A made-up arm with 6 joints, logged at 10 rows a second.
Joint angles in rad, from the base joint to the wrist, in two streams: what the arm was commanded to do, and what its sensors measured. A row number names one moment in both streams.
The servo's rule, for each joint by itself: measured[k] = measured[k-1] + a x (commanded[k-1-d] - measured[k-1]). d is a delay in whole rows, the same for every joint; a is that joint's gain. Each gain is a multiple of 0.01, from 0.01 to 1. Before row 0 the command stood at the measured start. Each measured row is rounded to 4 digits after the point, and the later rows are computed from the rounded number. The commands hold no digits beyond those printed.
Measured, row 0:
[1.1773, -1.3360, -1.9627, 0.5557, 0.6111, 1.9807]
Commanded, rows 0 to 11:
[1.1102, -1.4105, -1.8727, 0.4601, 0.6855, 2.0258]
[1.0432, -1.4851, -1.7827, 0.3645, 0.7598, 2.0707]
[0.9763, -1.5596, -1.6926, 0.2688, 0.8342, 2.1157]
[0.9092, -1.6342, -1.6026, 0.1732, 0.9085, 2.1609]
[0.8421, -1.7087, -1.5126, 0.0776, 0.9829, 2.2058]
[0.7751, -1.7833, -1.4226, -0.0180, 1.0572, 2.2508]
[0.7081, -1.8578, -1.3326, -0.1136, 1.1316, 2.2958]
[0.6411, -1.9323, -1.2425, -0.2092, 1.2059, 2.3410]
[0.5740, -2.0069, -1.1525, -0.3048, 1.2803, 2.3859]
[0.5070, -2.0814, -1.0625, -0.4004, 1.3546, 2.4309]
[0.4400, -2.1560, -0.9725, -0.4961, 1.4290, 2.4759]
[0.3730, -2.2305, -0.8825, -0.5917, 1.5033, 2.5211]
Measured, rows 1 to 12:
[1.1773, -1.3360, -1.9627, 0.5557, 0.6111, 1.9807]
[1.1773, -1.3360, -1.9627, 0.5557, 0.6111, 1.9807]
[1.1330, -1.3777, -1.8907, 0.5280, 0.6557, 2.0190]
[1.0737, -1.4378, -1.8043, 0.4806, 0.7182, 2.0629]
[1.0094, -1.5060, -1.7149, 0.4192, 0.7878, 2.1078]
[0.9433, -1.5778, -1.6251, 0.3479, 0.8602, 2.1529]
[0.8765, -1.6511, -1.5351, 0.2695, 0.9338, 2.1979]
[0.8096, -1.7251, -1.4451, 0.1861, 1.0078, 2.2429]
[0.7426, -1.7994, -1.3551, 0.0992, 1.0821, 2.2879]
[0.6756, -1.8738, -1.2650, 0.0098, 1.1564, 2.3330]
[0.6085, -1.9483, -1.1750, -0.0814, 1.2307, 2.3780]
[0.5415, -2.0228, -1.0850, -0.1739, 1.3050, 2.4230]
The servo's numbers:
d 2
a 0.66 0.56 0.80 0.29 0.60 0.85

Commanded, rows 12 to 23:
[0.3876, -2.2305, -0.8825, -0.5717, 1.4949, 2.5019]
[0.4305, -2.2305, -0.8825, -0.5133, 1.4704, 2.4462]
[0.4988, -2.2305, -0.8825, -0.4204, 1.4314, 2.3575]
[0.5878, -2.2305, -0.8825, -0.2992, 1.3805, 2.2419]
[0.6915, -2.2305, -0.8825, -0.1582, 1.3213, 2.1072]
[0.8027, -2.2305, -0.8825, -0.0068, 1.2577, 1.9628]
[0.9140, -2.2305, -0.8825, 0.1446, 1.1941, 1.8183]
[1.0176, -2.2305, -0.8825, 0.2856, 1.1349, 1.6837]
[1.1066, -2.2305, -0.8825, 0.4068, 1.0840, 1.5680]
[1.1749, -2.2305, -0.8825, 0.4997, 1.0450, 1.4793]
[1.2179, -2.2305, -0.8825, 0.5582, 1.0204, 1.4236]
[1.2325, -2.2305, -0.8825, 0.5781, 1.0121, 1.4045]
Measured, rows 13 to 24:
[0.4745, -2.0974, -0.9950, -0.2673, 1.3794, 2.4680]
[0.4075, -2.1719, -0.9050, -0.3614, 1.4537, 2.5131]
[0.3944, -2.2047, -0.8870, -0.4224, 1.4784, 2.5036]
[0.4182, -2.2191, -0.8834, -0.4488, 1.4736, 2.4548]
[0.4714, -2.2255, -0.8827, -0.4406, 1.4483, 2.3721]
[0.5482, -2.2283, -0.8825, -0.3996, 1.4076, 2.2614]
[0.6428, -2.2295, -0.8825, -0.3296, 1.3558, 2.1303]
[0.7483, -2.2301, -0.8825, -0.2360, 1.2969, 1.9879]
[0.8577, -2.2303, -0.8825, -0.1256, 1.2352, 1.8437]
[0.9632, -2.2304, -0.8825, -0.0064, 1.1750, 1.7077]
[1.0578, -2.2305, -0.8825, 0.1134, 1.1204, 1.5890]
[1.1351, -2.2305, -0.8825, 0.2254, 1.0752, 1.4958]

